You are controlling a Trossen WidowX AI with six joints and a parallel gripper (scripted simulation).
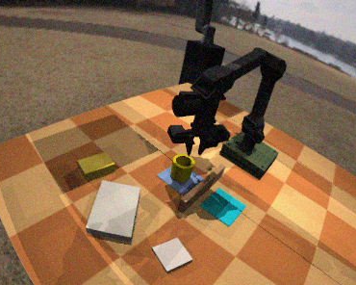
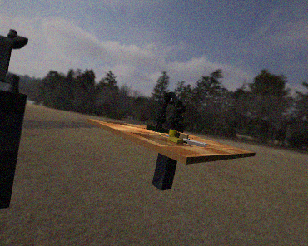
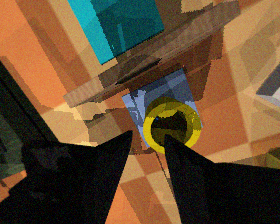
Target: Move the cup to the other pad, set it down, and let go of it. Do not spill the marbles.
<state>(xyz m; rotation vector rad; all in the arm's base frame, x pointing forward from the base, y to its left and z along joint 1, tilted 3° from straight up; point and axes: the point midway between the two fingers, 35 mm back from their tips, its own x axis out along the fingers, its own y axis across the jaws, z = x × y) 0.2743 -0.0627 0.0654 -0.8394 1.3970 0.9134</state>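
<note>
My gripper tip is now 20 mm short of the yellow cup, 10 mm to the left of it and 60 mm above it. From my gripper tip the other things lie so: blue pad (30 mm ahead, 10 mm to the right, 100 mm below); wooden bar (20 mm ahead, 80 mm to the left, 80 mm below); cyan pad (10 mm ahead, 170 mm to the left, 100 mm below).
</note>
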